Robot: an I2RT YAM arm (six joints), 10 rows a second.
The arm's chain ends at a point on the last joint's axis. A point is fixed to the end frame.
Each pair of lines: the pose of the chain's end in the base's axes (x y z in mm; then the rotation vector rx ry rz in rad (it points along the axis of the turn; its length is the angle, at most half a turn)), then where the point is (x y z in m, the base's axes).
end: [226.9, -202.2, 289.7, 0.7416, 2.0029, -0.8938]
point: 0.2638 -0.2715 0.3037
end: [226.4, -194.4, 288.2, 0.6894, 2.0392, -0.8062]
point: 0.2682 -0.2614 0.2993
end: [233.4, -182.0, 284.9, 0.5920, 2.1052, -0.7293]
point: 0.2821 -0.2448 0.2921
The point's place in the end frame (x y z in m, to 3 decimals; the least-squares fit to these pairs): -0.043 -0.017 0.065
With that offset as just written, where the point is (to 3 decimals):
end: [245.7, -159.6, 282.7, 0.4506, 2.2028, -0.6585]
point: 0.302 -0.216 0.284
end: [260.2, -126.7, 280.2, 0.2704, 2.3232, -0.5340]
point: 0.325 -0.173 0.273
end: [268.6, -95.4, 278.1, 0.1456, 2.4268, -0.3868]
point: 0.338 -0.132 0.262
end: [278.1, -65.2, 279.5, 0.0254, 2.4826, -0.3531]
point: 0.349 -0.096 0.259
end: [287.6, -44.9, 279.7, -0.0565, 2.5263, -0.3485]
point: 0.359 -0.072 0.256
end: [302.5, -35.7, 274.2, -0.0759, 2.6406, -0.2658]
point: 0.371 -0.059 0.241
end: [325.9, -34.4, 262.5, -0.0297, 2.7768, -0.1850]
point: 0.389 -0.057 0.219
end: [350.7, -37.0, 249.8, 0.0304, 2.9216, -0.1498]
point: 0.406 -0.061 0.198
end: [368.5, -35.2, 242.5, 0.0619, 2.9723, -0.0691]
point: 0.421 -0.057 0.186
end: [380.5, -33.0, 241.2, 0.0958, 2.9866, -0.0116]
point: 0.432 -0.053 0.184
